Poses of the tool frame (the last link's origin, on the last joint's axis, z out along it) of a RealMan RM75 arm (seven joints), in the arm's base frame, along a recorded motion.
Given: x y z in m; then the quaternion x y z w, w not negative.
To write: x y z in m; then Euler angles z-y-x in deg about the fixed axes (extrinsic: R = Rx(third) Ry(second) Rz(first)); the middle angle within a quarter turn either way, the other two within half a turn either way. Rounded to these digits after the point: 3 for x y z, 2 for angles.
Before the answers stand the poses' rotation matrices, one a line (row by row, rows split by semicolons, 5 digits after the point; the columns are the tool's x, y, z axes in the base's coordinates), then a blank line. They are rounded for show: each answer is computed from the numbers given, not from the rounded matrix.
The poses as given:
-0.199 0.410 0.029 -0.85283 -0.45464 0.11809 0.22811
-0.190 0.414 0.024 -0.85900 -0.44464 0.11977 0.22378
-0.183 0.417 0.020 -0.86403 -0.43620 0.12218 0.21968
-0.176 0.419 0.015 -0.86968 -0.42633 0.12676 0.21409
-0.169 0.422 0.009 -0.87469 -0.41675 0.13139 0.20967
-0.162 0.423 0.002 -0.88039 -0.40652 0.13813 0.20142
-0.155 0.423 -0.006 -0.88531 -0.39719 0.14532 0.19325
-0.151 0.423 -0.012 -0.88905 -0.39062 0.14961 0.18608
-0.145 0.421 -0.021 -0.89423 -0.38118 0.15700 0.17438
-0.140 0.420 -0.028 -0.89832 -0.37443 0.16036 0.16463
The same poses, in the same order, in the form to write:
0.55871 0.72159 -0.40884; 0.82934 -0.48253 0.28170; 0.00599 -0.49646 -0.86804
0.57590 0.71028 -0.40476; 0.81749 -0.50444 0.27794; -0.00676 -0.49096 -0.87116
0.58961 0.70009 -0.40278; 0.80746 -0.52294 0.27303; -0.01949 -0.48621 -0.87363
0.60435 0.68726 -0.40303; 0.79581 -0.54482 0.26430; -0.03794 -0.48046 -0.87620
0.61811 0.67397 -0.40462; 0.78416 -0.56471 0.25728; -0.05509 -0.47631 -0.87755
0.63132 0.66015 -0.40698; 0.77144 -0.58834 0.24235; -0.07945 -0.46696 -0.88070
0.64224 0.64711 -0.41082; 0.75944 -0.60979 0.22673; -0.10379 -0.45761 -0.88307
0.65007 0.63888 -0.41139; 0.75024 -0.62558 0.21399; -0.12065 -0.44775 -0.88598
0.66011 0.62697 -0.41373; 0.73648 -0.64859 0.19218; -0.14785 -0.43156 -0.88989
0.66817 0.61992 -0.41140; 0.72552 -0.66540 0.17569; -0.16483 -0.41587 -0.89436

-0.199 0.410 0.029 -52.25 -24.13 -162.02
-0.190 0.414 0.024 -50.96 -23.88 -162.30
-0.183 0.417 0.020 -49.90 -23.75 -162.64
-0.176 0.419 0.015 -48.67 -23.77 -163.21
-0.169 0.422 0.009 -47.48 -23.87 -163.66
-0.162 0.423 0.002 -46.28 -24.02 -164.61
-0.155 0.423 -0.006 -45.22 -24.26 -165.60
-0.151 0.423 -0.012 -44.50 -24.29 -166.42
-0.145 0.421 -0.021 -43.53 -24.44 -167.81
-0.140 0.420 -0.028 -42.85 -24.29 -168.89

